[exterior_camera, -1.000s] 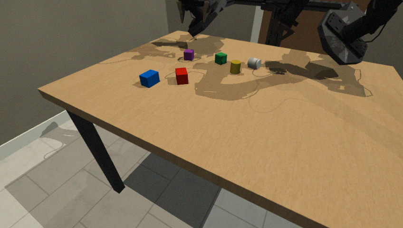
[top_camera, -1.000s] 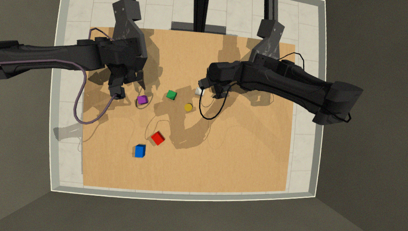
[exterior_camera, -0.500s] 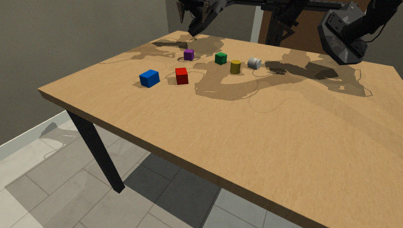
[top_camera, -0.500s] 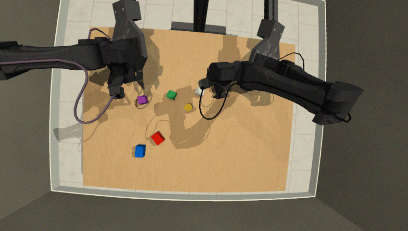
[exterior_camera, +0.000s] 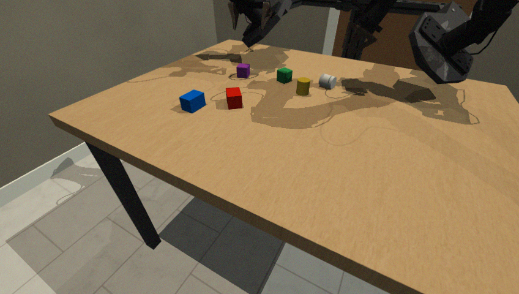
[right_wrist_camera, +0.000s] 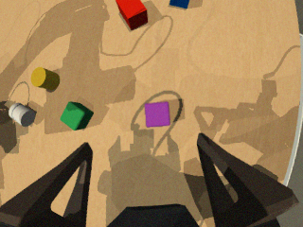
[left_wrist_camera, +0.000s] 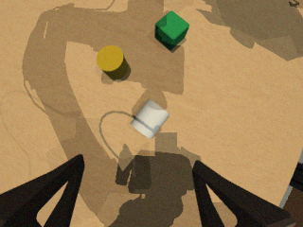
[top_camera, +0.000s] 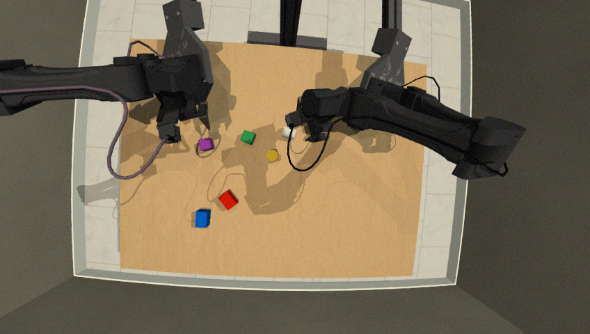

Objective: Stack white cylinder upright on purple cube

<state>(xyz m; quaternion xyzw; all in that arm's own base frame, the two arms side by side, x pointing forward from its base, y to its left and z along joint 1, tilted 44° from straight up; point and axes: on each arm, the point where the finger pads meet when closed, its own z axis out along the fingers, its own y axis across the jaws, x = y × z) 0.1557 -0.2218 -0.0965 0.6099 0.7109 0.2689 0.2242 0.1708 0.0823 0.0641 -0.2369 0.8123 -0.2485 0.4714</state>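
Right now the white cylinder is 29 cm to the left of my right hand, 14 cm below it and 4 cm behind it. Round my right hand: yellow cylinder (24 cm to the left, 14 cm below, 5 cm ahead); purple cube (14 cm below, 3 cm ahead, 1 cm to the right); green cube (14 cm to the left, 14 cm below, 1 cm behind).
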